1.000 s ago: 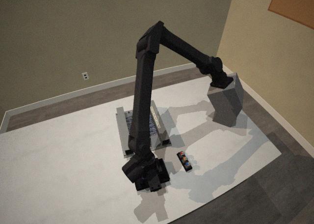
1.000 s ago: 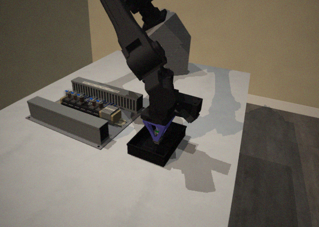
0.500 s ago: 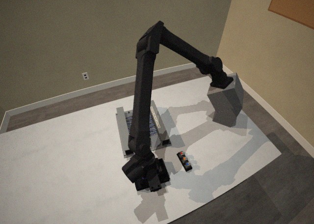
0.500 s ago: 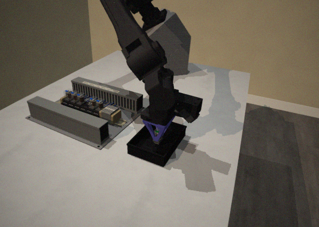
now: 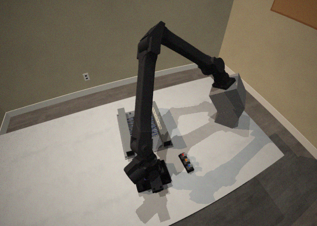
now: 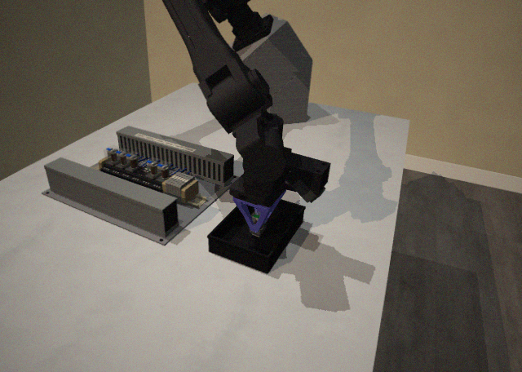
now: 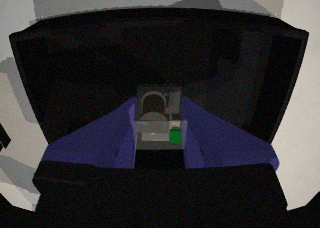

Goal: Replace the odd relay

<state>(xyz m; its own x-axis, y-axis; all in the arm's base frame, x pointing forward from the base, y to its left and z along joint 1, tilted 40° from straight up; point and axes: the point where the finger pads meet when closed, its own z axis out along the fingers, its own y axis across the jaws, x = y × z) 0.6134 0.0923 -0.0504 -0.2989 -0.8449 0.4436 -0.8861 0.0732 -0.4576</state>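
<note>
The black tray lies 10 mm below my hand.
</note>
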